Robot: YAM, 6 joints.
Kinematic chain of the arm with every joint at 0, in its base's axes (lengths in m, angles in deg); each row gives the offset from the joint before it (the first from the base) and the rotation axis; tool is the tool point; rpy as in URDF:
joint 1: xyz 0 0 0.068 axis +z
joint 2: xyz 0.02 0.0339 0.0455 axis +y
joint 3: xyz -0.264 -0.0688 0 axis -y
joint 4: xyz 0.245 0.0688 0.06 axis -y
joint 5: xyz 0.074 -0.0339 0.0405 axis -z
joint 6: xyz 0.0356 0 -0.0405 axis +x
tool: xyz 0 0 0 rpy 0 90 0
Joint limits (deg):
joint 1: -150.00..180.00
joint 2: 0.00..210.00
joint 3: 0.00..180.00
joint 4: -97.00..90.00
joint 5: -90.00..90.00
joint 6: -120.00..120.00
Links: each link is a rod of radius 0.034 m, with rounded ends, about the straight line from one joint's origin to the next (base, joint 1, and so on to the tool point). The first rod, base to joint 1, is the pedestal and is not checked.
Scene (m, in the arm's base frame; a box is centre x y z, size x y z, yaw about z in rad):
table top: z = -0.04
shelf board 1: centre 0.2 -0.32 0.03 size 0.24 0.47 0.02 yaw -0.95
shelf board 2: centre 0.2 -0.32 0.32 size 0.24 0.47 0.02 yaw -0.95
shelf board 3: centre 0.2 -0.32 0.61 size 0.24 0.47 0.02 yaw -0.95
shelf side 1: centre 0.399 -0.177 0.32 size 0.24 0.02 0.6 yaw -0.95
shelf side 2: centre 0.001 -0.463 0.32 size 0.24 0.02 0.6 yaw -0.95
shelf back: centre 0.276 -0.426 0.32 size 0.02 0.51 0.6 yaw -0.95
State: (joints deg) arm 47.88 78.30 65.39 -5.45 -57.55 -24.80
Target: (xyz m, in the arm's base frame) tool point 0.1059 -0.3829 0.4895
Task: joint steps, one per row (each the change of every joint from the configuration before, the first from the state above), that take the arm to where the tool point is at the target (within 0.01 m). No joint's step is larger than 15 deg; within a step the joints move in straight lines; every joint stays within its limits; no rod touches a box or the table.
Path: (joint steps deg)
1: -12.61 -8.59 -4.17 4.89 -1.83 -5.64
2: -12.61 -8.58 -4.17 4.89 -1.82 -5.64
3: -12.62 -8.59 -4.17 4.89 -1.83 -5.65
4: -12.61 -8.59 -4.17 4.89 -1.83 -5.64
5: -12.61 -8.59 -4.17 4.89 -1.82 -5.64
6: -12.61 -8.58 -4.17 4.89 -1.83 -5.64
7: -10.04 14.55 13.21 -3.09 5.33 6.77
8: -10.03 14.54 13.21 -3.09 5.32 6.77
9: -10.04 14.55 13.21 -3.09 5.33 6.77
10: -10.03 14.55 13.21 -3.09 5.32 6.77
11: -10.04 14.54 13.21 -3.09 5.33 6.77

